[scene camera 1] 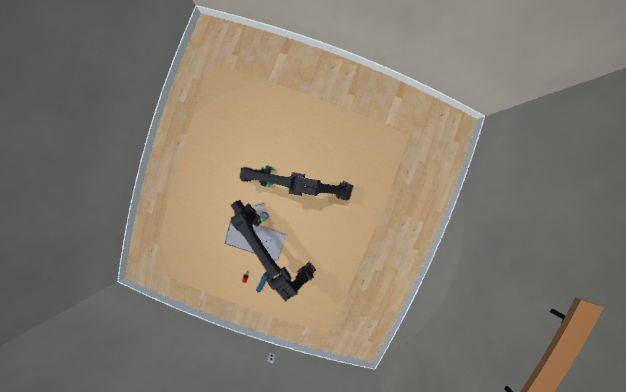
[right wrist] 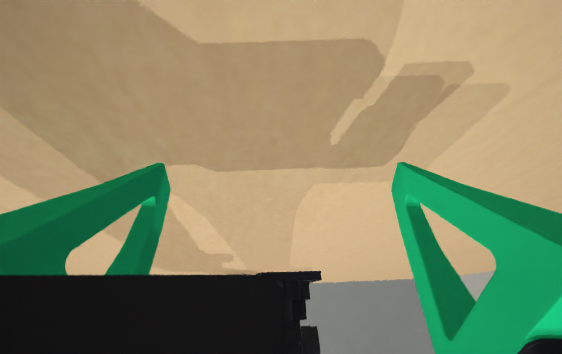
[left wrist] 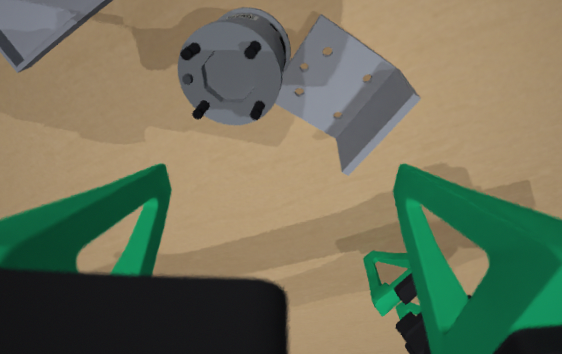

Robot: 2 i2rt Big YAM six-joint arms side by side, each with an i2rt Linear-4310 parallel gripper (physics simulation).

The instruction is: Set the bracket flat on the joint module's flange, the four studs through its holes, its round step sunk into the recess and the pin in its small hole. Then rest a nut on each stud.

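Places are measured from the left arm's base along level axes (x right, y ahead, z up), in millimetres.
Where they show: left gripper, fingertip midpoint: [scene camera 1: 256,213] [left wrist: 282,177]; right gripper, fingertip midpoint: [right wrist: 280,175] [left wrist: 384,281]; left arm's base, link origin: [scene camera 1: 306,270]; right arm's base, link origin: [right wrist: 285,274].
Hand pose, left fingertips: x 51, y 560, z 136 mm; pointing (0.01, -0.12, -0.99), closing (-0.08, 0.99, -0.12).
Each offset is from my left fingertips to the top centre of the thing. "*": to the spot under its first point.
The grey joint module @(dx -11, dy -42, dz -62 mm) [scene camera 1: 264,215] [left wrist: 230,75] stands upright, with four black studs, a pin and a recess on its flange in the left wrist view. The bent grey bracket [scene camera 1: 260,206] [left wrist: 345,67] is off the flange, down on the table beside the module; its holed plate shows table through the holes and its other leg angles up. The module hides one corner. My left gripper [left wrist: 282,177] is open and empty, near both. My right gripper [scene camera 1: 268,177] [right wrist: 280,175] is open and empty above the table, away from them. Dark specks on the tray may be nuts, too small to tell.
A grey tray @(dx -186, dy -122, dz -120 mm) [scene camera 1: 237,239] [left wrist: 35,25] lies partly under my left arm in scene camera 1. A small red object @(dx -438, dy -297, dz -102 mm) [scene camera 1: 245,277] and a blue object @(* dx -359, dy -409, dz -96 mm) [scene camera 1: 262,282] lie below it in that picture. My right arm reaches across above the module.
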